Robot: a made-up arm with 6 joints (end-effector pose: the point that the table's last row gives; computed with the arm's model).
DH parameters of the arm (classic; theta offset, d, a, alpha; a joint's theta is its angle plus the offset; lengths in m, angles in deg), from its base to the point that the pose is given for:
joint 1: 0 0.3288 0 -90
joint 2: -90 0 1.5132 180
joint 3: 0 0 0 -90
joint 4: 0 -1.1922 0 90
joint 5: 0 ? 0 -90
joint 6: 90 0 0 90
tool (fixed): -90 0 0 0
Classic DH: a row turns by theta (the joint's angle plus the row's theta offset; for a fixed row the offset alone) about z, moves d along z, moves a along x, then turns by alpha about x.
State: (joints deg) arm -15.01 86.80 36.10 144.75 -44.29 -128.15
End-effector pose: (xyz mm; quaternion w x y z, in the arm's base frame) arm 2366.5 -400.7 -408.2 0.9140 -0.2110 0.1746 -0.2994
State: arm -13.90 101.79 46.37 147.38 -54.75 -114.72
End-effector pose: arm 2269.9 -321.7 -877.3 0.8652 -0.3639 0.1742 -0.2978
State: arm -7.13 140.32 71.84 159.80 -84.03 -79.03
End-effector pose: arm 1513.0 72.3 -1909.8 0.6384 -0.7217 0.0917 -0.2513
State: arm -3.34 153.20 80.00 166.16 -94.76 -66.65
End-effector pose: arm 1104.0 204.6 -2144.1 0.5396 -0.8076 0.0217 -0.2368
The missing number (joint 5, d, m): 0.2766
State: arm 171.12 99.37 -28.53 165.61 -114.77 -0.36
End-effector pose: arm -846.5 -138.9 -900.5 0.1176 0.1833 0.9746 0.0531
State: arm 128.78 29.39 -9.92 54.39 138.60 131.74
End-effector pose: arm -1006.5 1509.9 1066.0 0.4878 0.3973 -0.7771 0.0188
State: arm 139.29 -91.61 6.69 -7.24 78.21 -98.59
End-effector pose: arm 1429.9 -868.3 1471.0 0.7252 -0.6242 0.1638 -0.2399
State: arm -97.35 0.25 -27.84 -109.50 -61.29 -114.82
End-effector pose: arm -28.1 -939.7 1050.6 0.4519 -0.8184 0.3020 -0.1864
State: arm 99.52 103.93 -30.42 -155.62 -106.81 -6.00
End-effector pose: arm -340.0 504.4 -808.2 0.0832 0.4795 0.8288 -0.2761
